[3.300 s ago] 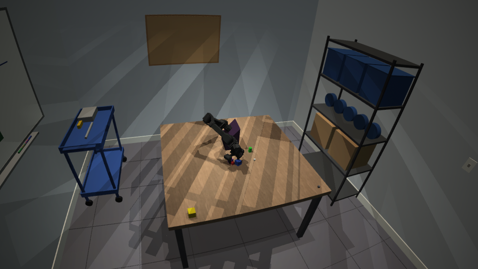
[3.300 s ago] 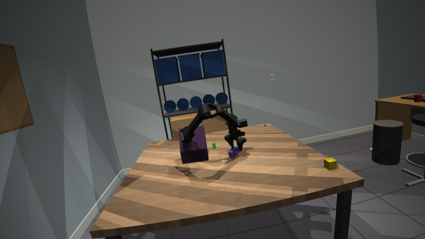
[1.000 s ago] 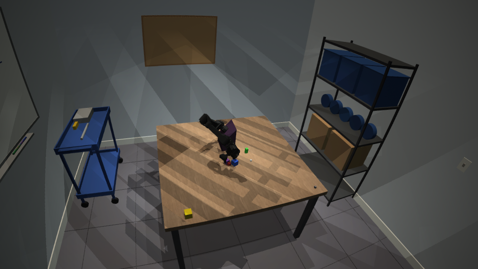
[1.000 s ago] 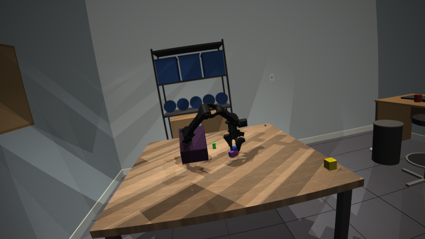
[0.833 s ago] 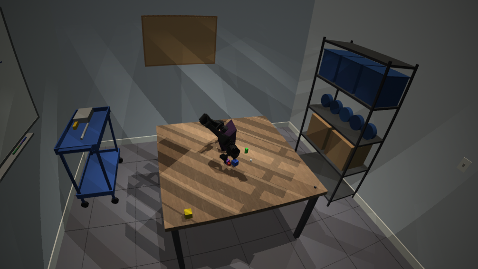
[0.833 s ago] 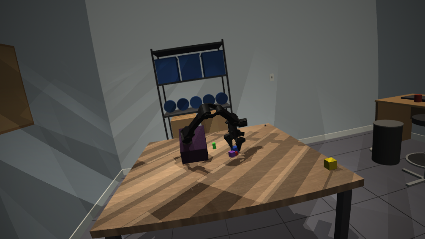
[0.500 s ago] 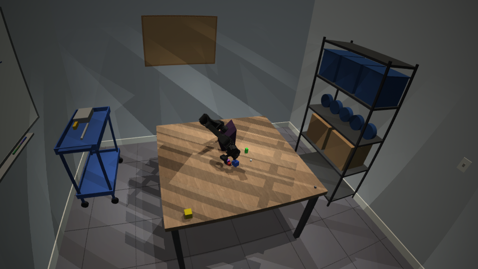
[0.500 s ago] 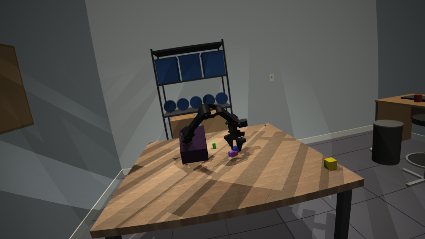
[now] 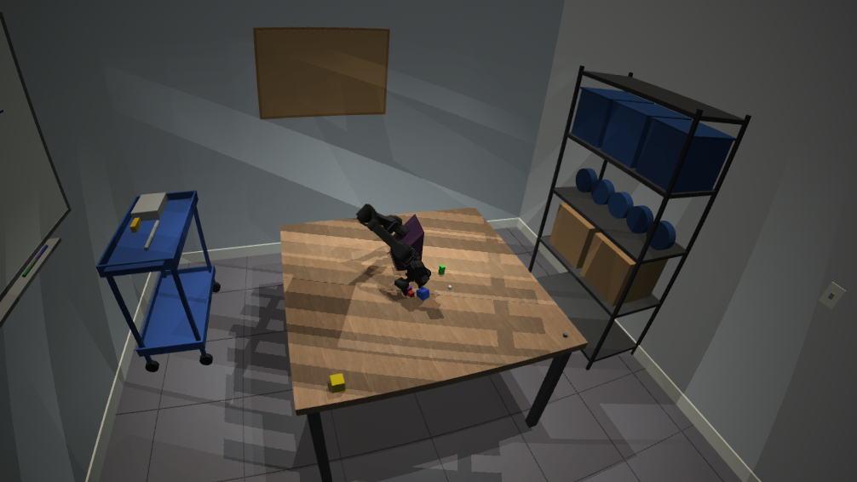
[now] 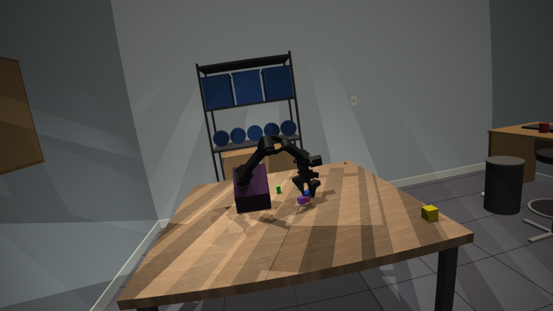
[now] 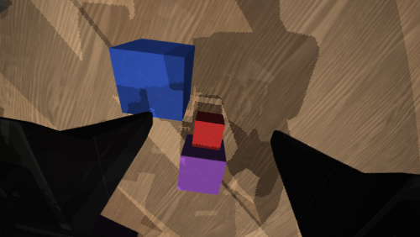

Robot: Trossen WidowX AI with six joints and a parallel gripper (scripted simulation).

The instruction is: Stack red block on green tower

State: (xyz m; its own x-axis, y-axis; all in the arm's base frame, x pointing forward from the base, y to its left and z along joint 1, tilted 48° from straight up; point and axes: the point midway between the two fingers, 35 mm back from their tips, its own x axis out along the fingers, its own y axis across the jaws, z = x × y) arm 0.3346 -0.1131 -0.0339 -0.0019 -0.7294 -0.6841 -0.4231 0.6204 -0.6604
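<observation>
Now: gripper tip 10 mm past the red block and 20 mm above it. From my gripper tip the other things lie so: purple block 40 mm behind, 20 mm to the right, 10 mm below; blue block 10 mm ahead, 50 mm to the left, 20 mm below; tiny white ball 20 mm behind, 200 mm to the left, 30 mm below.
</observation>
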